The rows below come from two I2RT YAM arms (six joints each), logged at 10 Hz.
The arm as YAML. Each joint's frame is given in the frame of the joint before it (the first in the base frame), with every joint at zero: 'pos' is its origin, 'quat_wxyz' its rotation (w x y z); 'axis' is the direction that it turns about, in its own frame. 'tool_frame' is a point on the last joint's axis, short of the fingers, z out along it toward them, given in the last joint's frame.
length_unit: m
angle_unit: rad
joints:
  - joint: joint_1
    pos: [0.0, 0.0, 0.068]
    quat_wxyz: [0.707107, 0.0, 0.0, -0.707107]
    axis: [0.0, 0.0, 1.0]
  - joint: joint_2
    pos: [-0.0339, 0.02, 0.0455]
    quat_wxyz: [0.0, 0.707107, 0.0, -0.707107]
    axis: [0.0, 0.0, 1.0]
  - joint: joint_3
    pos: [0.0, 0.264, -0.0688]
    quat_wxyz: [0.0, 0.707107, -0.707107, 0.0]
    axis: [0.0, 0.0, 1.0]
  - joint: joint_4
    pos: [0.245, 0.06, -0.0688]
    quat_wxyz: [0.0, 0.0, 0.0, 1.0]
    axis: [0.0, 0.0, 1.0]
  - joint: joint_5
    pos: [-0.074, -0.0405, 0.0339]
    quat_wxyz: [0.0, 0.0, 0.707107, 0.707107]
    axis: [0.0, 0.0, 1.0]
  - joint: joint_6
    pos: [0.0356, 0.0, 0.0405]
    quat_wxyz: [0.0, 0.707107, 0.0, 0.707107]
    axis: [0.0, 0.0, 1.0]
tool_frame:
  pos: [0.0, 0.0, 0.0]
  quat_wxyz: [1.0, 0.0, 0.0, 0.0]
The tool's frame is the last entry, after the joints.
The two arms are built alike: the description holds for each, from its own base.
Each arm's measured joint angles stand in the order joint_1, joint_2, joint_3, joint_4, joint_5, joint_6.
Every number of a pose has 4 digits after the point.
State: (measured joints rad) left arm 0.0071 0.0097 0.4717 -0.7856 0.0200 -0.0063; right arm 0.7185 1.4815 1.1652 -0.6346 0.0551 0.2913
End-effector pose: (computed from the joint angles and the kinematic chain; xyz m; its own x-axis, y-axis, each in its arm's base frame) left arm 0.0525 -0.0003 0.2441 -0.3180 -0.0086 -0.9480 0.0099 0.9999 -0.0123; right arm 0.2359 0.2036 0.2681 -0.7688 -0.2913 -0.5693 -0.4305 0.8940 0.1239
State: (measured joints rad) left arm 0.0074 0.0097 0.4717 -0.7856 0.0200 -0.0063; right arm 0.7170 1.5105 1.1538 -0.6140 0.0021 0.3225
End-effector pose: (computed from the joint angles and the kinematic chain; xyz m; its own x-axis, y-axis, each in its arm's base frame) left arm 0.0525 -0.0003 0.2441 -0.3180 -0.0087 -0.9480 0.0096 0.9999 -0.0123; right arm 0.2386 0.2079 0.2572 -0.7980 -0.2752 -0.5362 -0.4252 0.8875 0.1773
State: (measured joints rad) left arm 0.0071 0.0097 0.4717 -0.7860 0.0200 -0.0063; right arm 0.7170 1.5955 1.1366 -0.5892 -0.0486 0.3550
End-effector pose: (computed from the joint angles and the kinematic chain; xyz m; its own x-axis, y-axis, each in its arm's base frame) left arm 0.0525 -0.0003 0.2441 -0.3184 -0.0086 -0.9479 0.0099 0.9999 -0.0123; right arm 0.2457 0.2165 0.2278 -0.8469 -0.2777 -0.4535 -0.4055 0.8889 0.2130
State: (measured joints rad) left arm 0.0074 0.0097 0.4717 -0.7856 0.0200 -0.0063; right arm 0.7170 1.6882 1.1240 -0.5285 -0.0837 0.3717
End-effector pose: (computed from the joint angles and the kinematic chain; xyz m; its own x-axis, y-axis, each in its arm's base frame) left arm 0.0525 -0.0003 0.2441 -0.3180 -0.0087 -0.9480 0.0096 0.9999 -0.0123; right arm 0.2546 0.2259 0.1982 -0.8719 -0.2800 -0.4017 -0.3940 0.8882 0.2363
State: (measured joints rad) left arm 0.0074 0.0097 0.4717 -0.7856 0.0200 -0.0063; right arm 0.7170 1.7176 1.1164 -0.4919 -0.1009 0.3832
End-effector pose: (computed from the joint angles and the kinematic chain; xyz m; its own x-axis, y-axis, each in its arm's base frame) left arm 0.0525 -0.0003 0.2441 -0.3180 -0.0087 -0.9480 0.0096 0.9999 -0.0123; right arm 0.2576 0.2293 0.1884 -0.8783 -0.2722 -0.3929 -0.3885 0.8855 0.2549
